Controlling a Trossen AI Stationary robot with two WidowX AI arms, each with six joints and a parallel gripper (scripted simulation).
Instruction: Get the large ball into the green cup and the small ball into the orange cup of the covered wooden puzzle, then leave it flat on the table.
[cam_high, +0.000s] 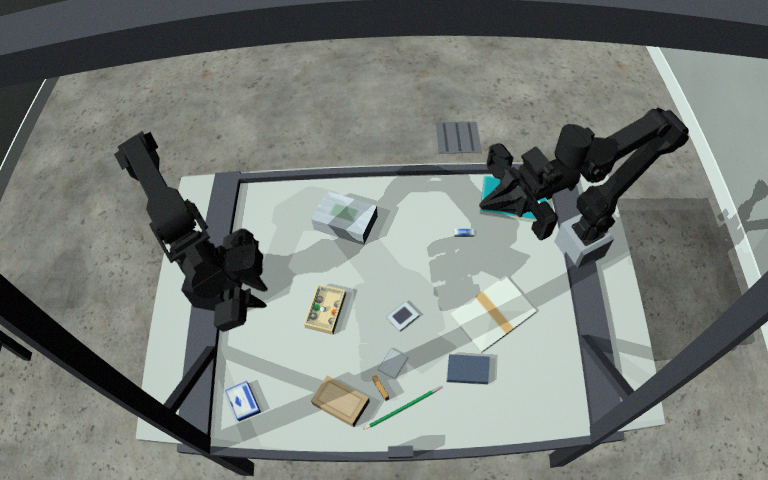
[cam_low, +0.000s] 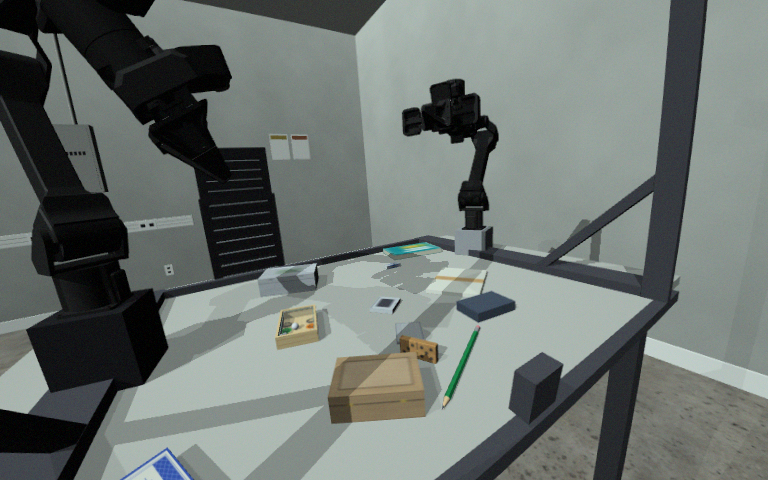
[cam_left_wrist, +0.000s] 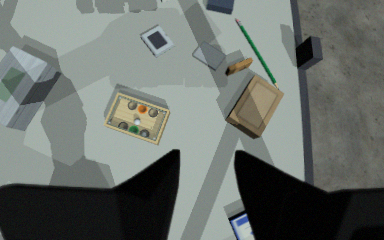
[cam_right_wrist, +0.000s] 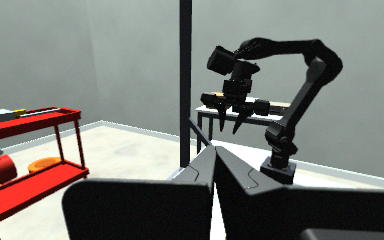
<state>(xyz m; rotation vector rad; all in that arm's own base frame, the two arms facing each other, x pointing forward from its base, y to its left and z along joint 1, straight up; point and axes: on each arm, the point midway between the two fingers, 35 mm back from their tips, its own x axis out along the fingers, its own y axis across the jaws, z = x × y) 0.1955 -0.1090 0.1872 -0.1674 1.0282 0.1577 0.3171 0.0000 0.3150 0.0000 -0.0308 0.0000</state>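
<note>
My left gripper is now 90 mm short of the covered wooden puzzle, 100 mm to the left of it and 290 mm above it. Also, from my left hand: dark blue block 100 mm behind, 400 mm to the right, 290 mm below; then grey square tile 50 mm ahead, 270 mm to the right, 290 mm below; then white box 320 mm ahead, 170 mm to the right, 280 mm below.
</note>
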